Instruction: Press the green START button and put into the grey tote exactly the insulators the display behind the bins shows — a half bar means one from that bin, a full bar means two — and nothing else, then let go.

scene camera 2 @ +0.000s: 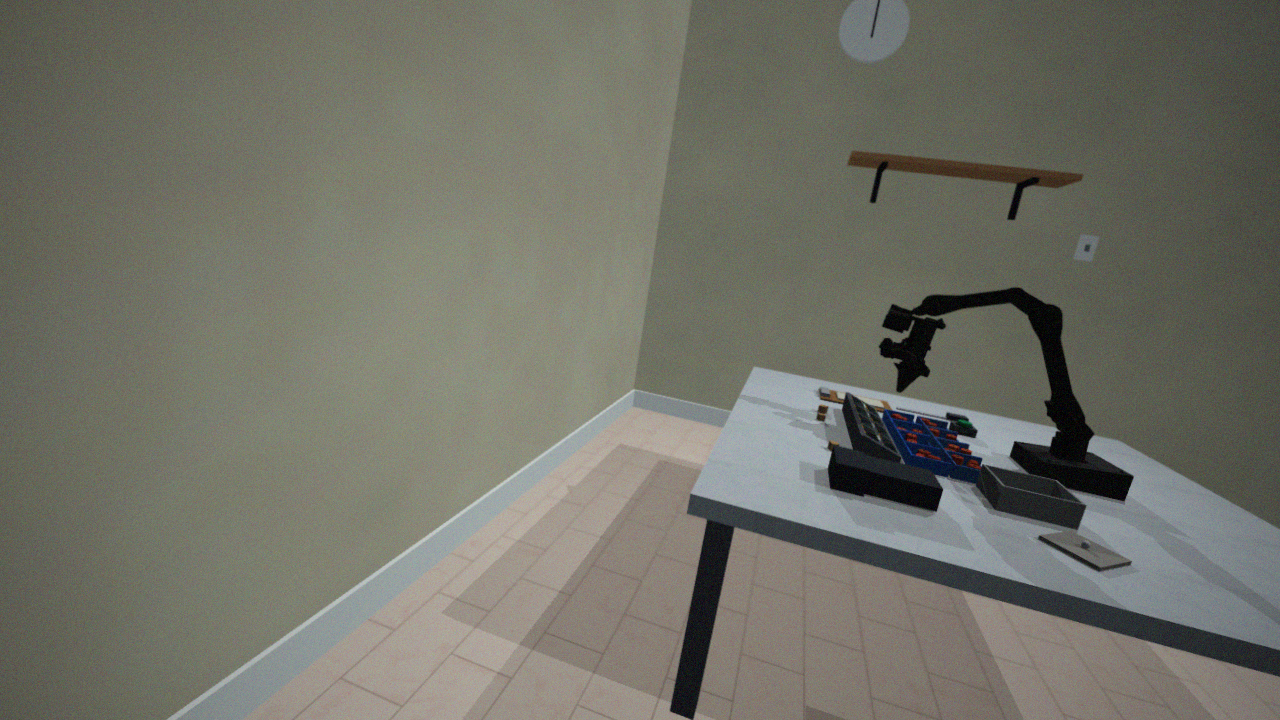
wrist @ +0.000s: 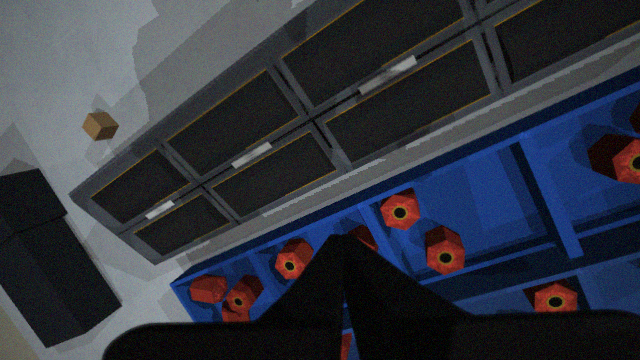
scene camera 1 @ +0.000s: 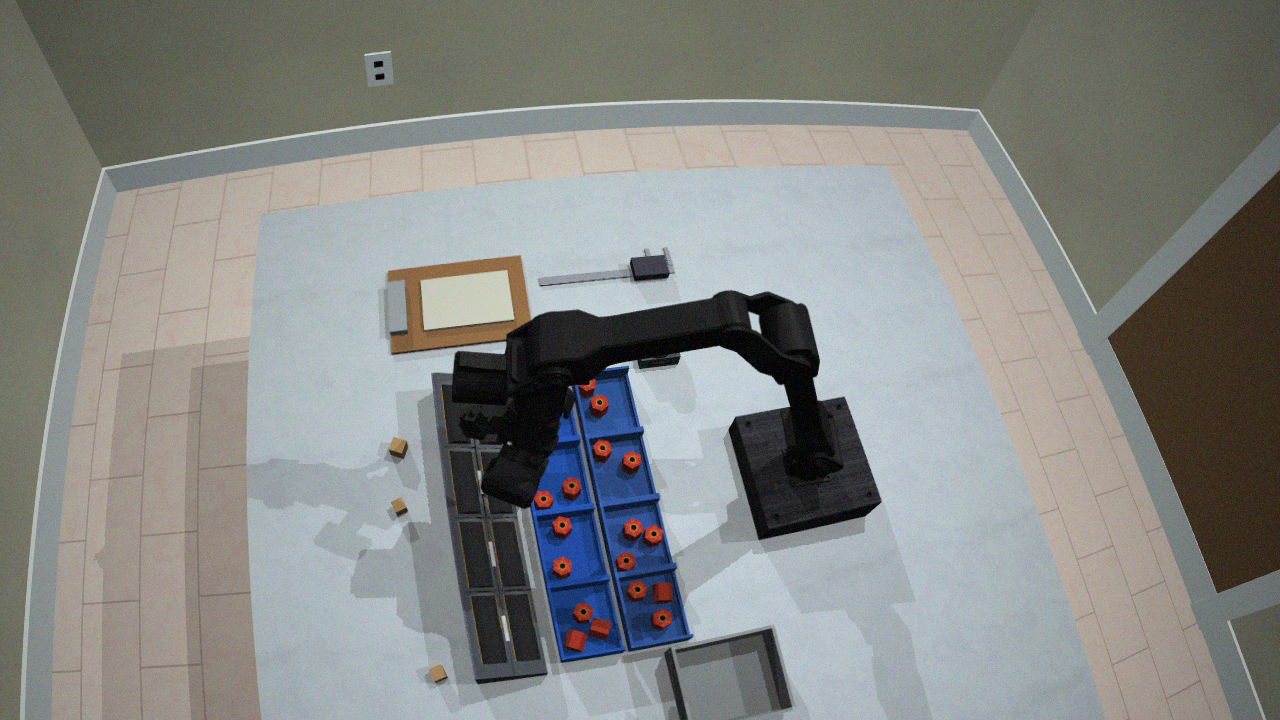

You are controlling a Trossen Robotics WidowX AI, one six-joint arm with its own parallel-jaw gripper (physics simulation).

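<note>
My gripper (scene camera 2: pixel 900 388) (wrist: pixel 340 245) is shut and empty, hanging high over the blue bins (scene camera 1: pixel 631 500) (scene camera 2: pixel 939 467) (wrist: pixel 552 200) near the display side. Red hexagonal insulators (scene camera 1: pixel 562 525) (wrist: pixel 400 212) lie or stand in the bins; the arm hides part of the far bins in scene camera 1. The display (scene camera 1: pixel 489 626) (scene camera 2: pixel 868 429) (wrist: pixel 240 120) has dark cells with thin yellow outlines and short white marks between them; no lit bar can be made out. The grey tote (scene camera 1: pixel 783 667) (scene camera 2: pixel 1029 505) is beyond the bins' near end; no insulator shows inside. The green START button (scene camera 2: pixel 964 424) is mostly hidden in scene camera 1.
A black block (scene camera 2: pixel 884 479) (wrist: pixel 55 265) stands near the display's end. Small wooden cubes (scene camera 1: pixel 398 446) (wrist: pixel 100 125) lie behind the display. A clipboard (scene camera 1: pixel 465 300) and a caliper (scene camera 1: pixel 648 266) lie at the far side. A flat plate with a knob (scene camera 2: pixel 1083 548) lies near the tote.
</note>
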